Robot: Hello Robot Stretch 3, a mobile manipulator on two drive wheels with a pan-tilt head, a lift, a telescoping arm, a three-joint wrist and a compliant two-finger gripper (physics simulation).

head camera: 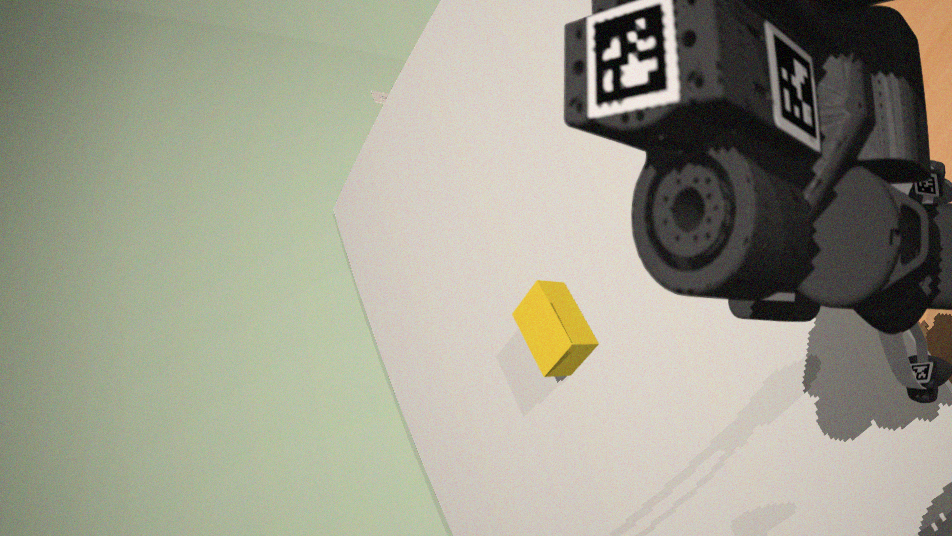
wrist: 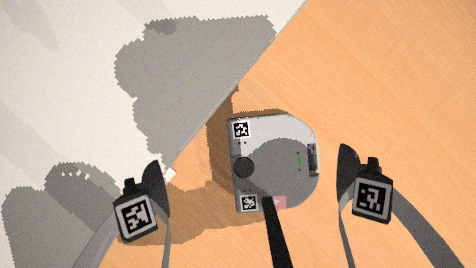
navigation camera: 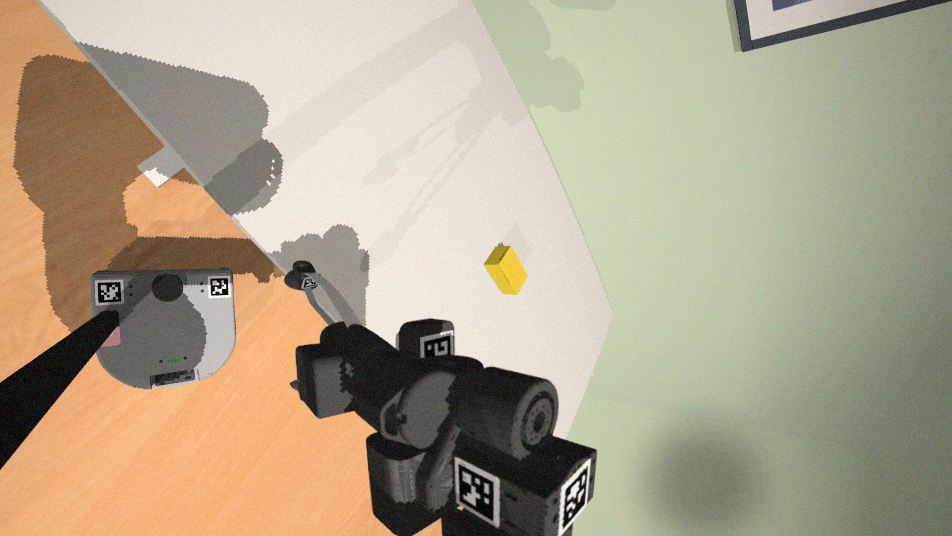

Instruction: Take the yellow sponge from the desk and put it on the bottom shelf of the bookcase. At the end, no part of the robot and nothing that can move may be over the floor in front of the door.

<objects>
My gripper shows in the head camera view [935, 282], in the wrist view and in the navigation camera view. A yellow sponge shows in the head camera view and in the navigation camera view; in the wrist view it is out of frame. One and the same spot on my gripper: [navigation camera: 303, 277] is [wrist: 123, 240]. The same spot on the yellow sponge: [head camera: 556, 332] is [navigation camera: 506, 269].
</objects>
